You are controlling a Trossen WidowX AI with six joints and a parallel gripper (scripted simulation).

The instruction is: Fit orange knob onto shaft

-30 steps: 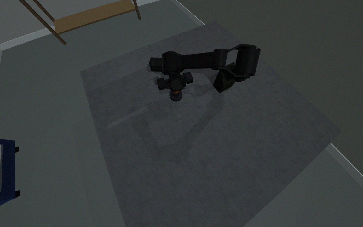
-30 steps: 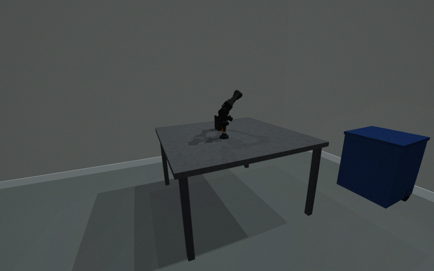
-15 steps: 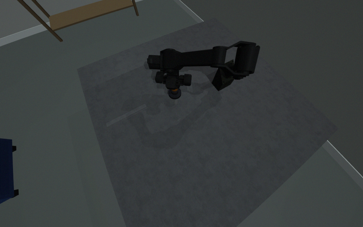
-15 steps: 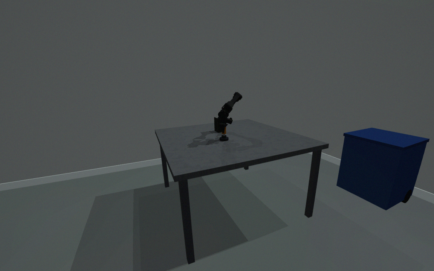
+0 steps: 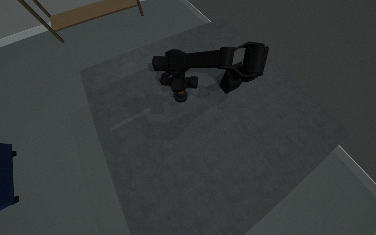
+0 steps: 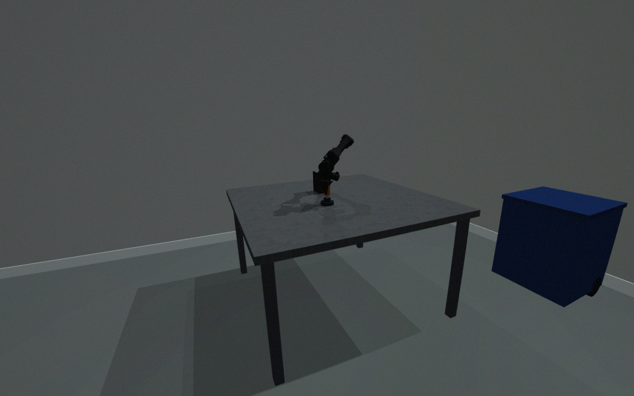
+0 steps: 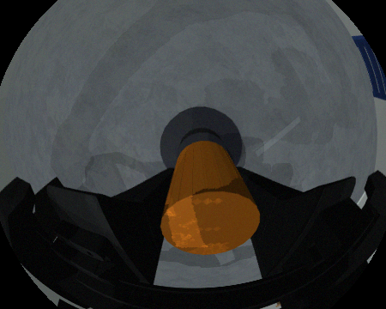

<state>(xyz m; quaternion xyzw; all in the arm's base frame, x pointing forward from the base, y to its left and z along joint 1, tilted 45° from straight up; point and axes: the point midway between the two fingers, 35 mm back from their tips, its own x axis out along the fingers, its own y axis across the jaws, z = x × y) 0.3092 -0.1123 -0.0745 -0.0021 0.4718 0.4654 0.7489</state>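
The orange knob lies 4 cm above my gripper tip. Round my gripper tip: pedestal 4 cm below.
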